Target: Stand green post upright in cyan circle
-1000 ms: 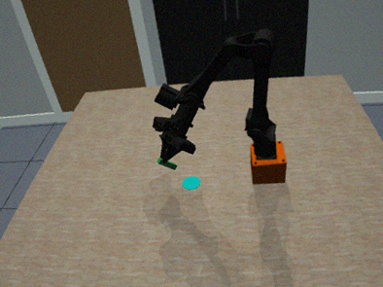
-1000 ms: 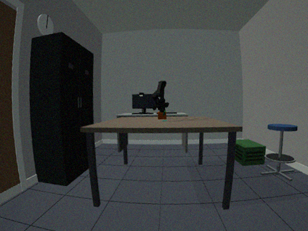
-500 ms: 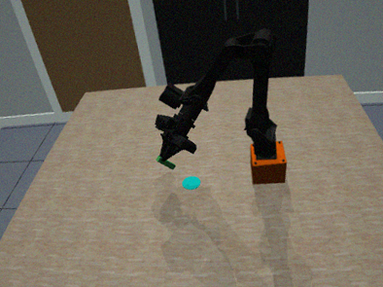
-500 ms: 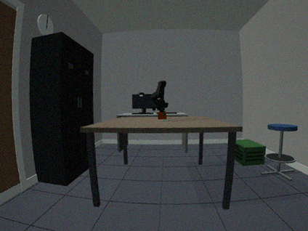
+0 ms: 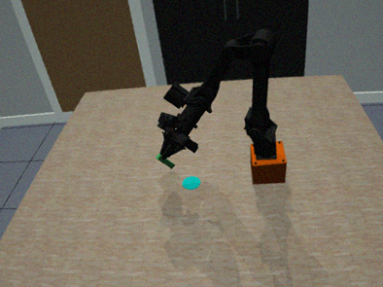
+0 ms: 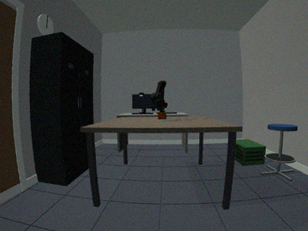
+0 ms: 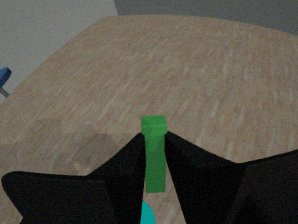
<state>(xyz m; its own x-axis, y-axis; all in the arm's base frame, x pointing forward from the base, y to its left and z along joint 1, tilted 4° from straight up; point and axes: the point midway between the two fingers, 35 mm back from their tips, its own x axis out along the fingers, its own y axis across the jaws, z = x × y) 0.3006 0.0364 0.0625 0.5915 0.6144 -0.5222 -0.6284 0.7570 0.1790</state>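
Right now the cyan circle is 8 cm behind my gripper tip and 11 cm below it. From my gripper tip the other things lie so: green post: 1 cm behind, 2 cm below.
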